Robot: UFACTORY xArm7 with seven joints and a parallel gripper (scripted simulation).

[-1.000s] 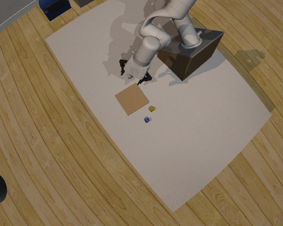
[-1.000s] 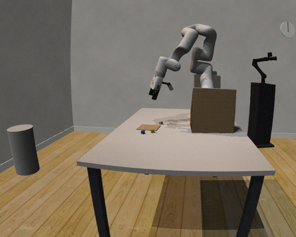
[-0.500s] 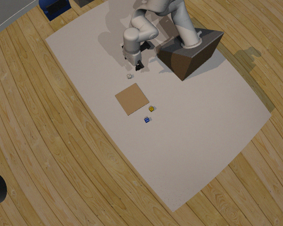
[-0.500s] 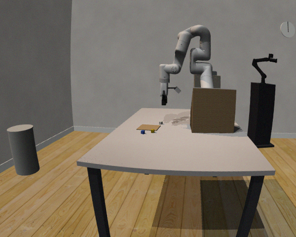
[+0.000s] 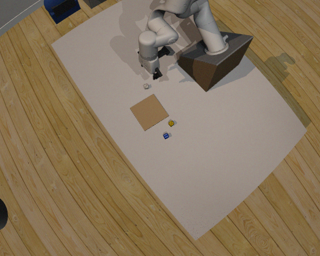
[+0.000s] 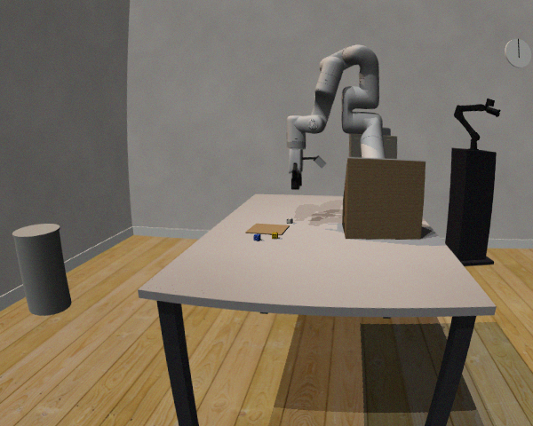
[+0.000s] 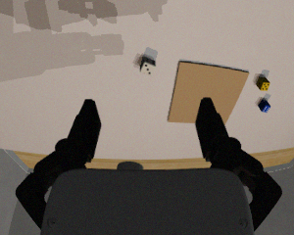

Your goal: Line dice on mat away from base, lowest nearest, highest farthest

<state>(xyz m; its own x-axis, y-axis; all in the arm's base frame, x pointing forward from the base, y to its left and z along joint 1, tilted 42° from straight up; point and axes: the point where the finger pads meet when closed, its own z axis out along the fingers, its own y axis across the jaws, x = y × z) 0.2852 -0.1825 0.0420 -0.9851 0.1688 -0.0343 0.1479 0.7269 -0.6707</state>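
The white die lies 15 cm below my hand, 3 cm ahead of it and 1 cm to the right of it. Round my hand: yellow die (22 cm to the left, 15 cm below, 9 cm ahead); then blue die (24 cm to the left, 15 cm below, 15 cm ahead); then brown mat (16 cm below, 11 cm ahead, 10 cm to the left).
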